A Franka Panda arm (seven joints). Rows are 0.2 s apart.
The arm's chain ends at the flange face. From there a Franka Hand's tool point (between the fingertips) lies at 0.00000 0.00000 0.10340 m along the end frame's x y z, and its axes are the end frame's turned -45 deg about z.
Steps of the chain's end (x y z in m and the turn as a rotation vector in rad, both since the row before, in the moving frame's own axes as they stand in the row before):
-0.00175, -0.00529, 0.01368, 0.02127, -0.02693, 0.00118
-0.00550, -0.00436, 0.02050, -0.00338, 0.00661, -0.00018
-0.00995, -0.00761, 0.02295, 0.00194, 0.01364, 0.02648
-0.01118, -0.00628, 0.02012, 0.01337, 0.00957, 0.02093
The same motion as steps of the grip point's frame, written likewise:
0.00209, -0.00850, 0.01362, 0.03408, -0.00400, 0.00118
-0.00057, -0.00624, 0.02050, -0.00706, 0.00228, -0.00018
-0.00053, -0.01155, 0.02294, -0.00827, 0.01102, 0.02648
-0.00178, -0.01261, 0.02011, 0.00269, 0.01622, 0.02093

